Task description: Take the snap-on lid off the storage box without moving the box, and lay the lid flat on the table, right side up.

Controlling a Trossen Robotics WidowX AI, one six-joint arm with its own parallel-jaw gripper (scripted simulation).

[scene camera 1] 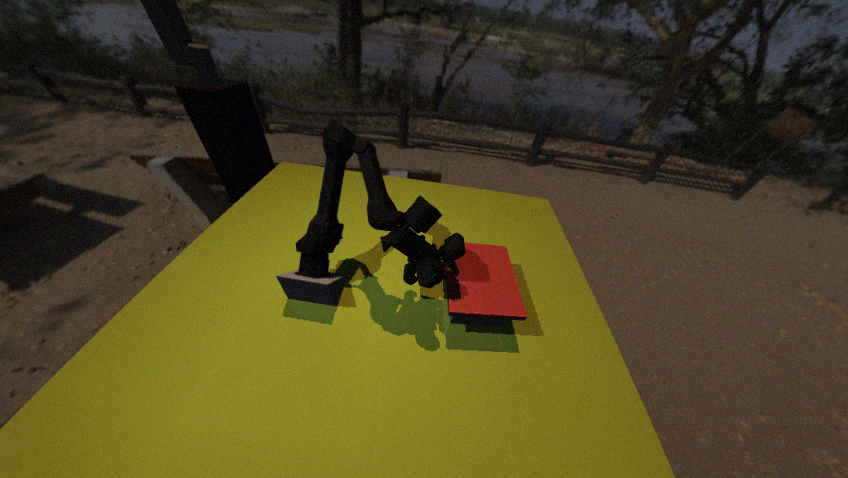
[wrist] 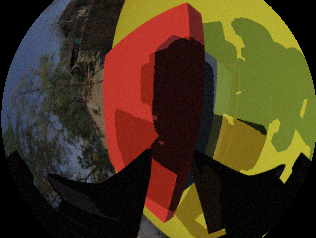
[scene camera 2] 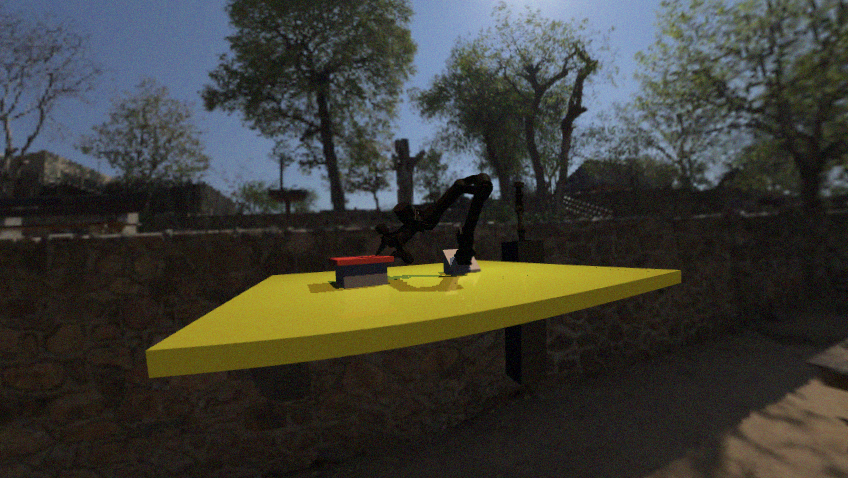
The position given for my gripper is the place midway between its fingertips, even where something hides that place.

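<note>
I can see my gripper (scene camera 1: 453, 274), and the same gripper (scene camera 2: 379, 259) is visible again, as is my gripper (wrist: 171, 153). A storage box (scene camera 2: 350, 276) is part of the scene, and I find the box (wrist: 209, 85) once more. There is a red lid (scene camera 1: 486, 287) too.
</note>
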